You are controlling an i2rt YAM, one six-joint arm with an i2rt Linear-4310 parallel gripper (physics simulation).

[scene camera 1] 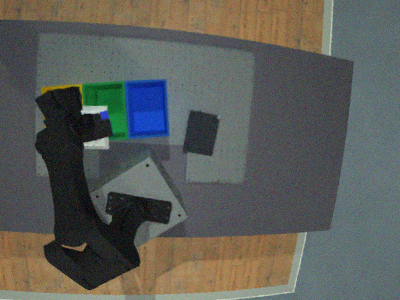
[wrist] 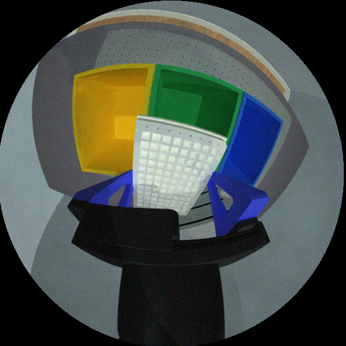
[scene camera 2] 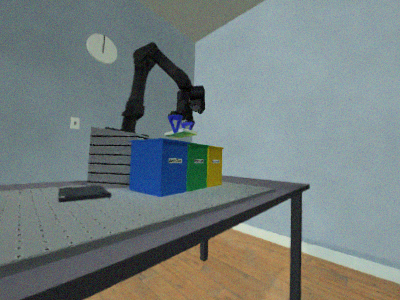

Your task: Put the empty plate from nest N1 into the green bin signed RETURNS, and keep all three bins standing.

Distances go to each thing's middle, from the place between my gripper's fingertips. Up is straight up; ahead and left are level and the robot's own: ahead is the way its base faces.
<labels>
I see my gripper 140 mm above the green bin (scene camera 1: pixel 111 94), 50 mm short of it and 20 mm to the left of it. From my hand the other things lie so: yellow bin (wrist: pixel 105 101): 140 mm below, 110 mm to the left, 10 mm ahead; then white plate (wrist: pixel 172 161): 10 mm above; then blue bin (scene camera 2: pixel 158 167): 140 mm to the right, 140 mm below, 80 mm ahead.
</labels>
